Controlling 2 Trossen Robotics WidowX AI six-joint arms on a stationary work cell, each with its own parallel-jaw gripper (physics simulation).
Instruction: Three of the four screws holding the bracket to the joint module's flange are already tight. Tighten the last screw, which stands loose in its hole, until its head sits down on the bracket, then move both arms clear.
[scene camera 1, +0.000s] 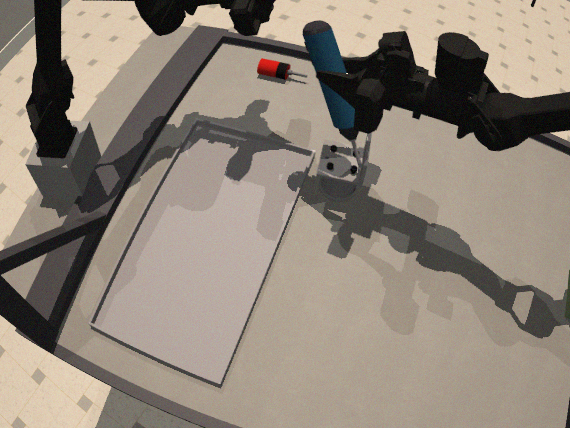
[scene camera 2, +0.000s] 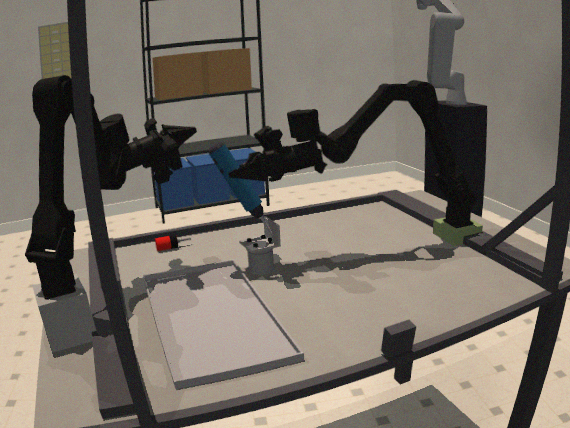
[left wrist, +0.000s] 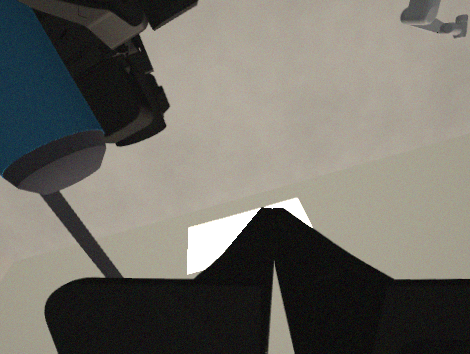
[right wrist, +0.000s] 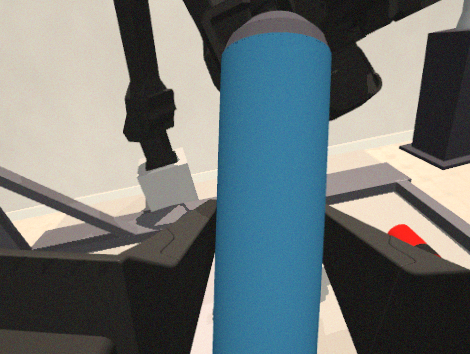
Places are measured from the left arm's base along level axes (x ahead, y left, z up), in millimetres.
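Where they show: left gripper, fingertip midpoint: (scene camera 2: 196, 129) (left wrist: 271, 218); right gripper, fingertip midpoint: (scene camera 1: 321, 67) (scene camera 2: 227, 175) (right wrist: 265, 211); left arm's base at its link origin: (scene camera 1: 56, 142) (scene camera 2: 58, 289) (right wrist: 161, 160); right arm's base at its link origin: (scene camera 2: 458, 222).
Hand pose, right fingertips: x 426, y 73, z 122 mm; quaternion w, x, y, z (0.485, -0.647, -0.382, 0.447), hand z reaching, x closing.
Observation:
Things, the pixels of their top centre, and the offset from my right fingertips. "spot": a spot on its surface instead.
- blue screwdriver at a spot on its surface: (right wrist: 272, 150) spot: dy -1, dx +18, dz +36 mm
- grey joint module at its top centre: (scene camera 1: 343, 161) (scene camera 2: 259, 243) dy -37, dx +48, dz -159 mm
- shallow tray at its top centre: (scene camera 1: 201, 234) (scene camera 2: 209, 309) dy -162, dx -148, dz -207 mm
- red cylinder at its top centre: (right wrist: 425, 249) (scene camera 1: 283, 64) (scene camera 2: 172, 235) dy +214, dx -68, dz -189 mm
My right gripper (scene camera 1: 334, 75) (scene camera 2: 233, 173) (right wrist: 265, 211) is shut on the blue screwdriver (scene camera 1: 340, 110) (scene camera 2: 243, 189) (left wrist: 40, 90) (right wrist: 272, 150), which is tilted, its shaft pointing down toward the bracket. The bracket (scene camera 1: 341, 159) (scene camera 2: 273, 233) lies on the grey joint module (scene camera 1: 337, 188) (scene camera 2: 261, 262), its upright wall at the right. Dark screw heads (scene camera 1: 330, 166) (scene camera 2: 255, 245) show on it. I cannot tell which is raised, or whether the thin shaft touches one. My left gripper (scene camera 2: 194, 130) (left wrist: 271, 218) is shut and empty, up left of the screwdriver; its fingertips do not show in scene camera 1.
A shallow tray (scene camera 1: 156, 355) (scene camera 2: 240, 371) lies left of and in front of the module. A red cylinder (scene camera 1: 267, 68) (scene camera 2: 163, 243) (right wrist: 406, 234) with a black band and two prongs lies behind the tray. Dark frame bars (scene camera 2: 545, 235) edge the table.

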